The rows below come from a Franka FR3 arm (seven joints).
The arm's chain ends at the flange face. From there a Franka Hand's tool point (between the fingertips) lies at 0.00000 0.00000 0.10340 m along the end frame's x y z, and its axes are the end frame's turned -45 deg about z.
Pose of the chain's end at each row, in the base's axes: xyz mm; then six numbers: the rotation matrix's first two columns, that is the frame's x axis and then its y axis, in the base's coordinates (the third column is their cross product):
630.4 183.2 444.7 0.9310 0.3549 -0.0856 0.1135 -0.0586 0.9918
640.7 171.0 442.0 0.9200 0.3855 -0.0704 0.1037 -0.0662 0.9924
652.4 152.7 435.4 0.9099 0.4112 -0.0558 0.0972 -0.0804 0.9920
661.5 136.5 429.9 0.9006 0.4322 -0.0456 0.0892 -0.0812 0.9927
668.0 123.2 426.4 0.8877 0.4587 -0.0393 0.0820 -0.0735 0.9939
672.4 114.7 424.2 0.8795 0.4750 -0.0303 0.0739 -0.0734 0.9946
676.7 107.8 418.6 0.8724 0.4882 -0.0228 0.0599 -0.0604 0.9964
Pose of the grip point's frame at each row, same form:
666.3 86.7 434.9 0.5781 0.2924 -0.7618 0.7386 0.2095 0.6408
679.8 75.8 431.6 0.5772 0.3194 -0.7515 0.7239 0.2258 0.6520
694.1 58.8 423.7 0.5747 0.3476 -0.7409 0.7121 0.2339 0.6620
705.5 43.6 418.4 0.5737 0.3630 -0.7342 0.6999 0.2482 0.6697
714.8 31.6 415.8 0.5697 0.3763 -0.7306 0.6857 0.2724 0.6750
721.0 24.0 413.9 0.5696 0.3878 -0.7247 0.6742 0.2840 0.6819
726.9 17.8 410.1 0.5745 0.3879 -0.7207 0.6592 0.3025 0.6884

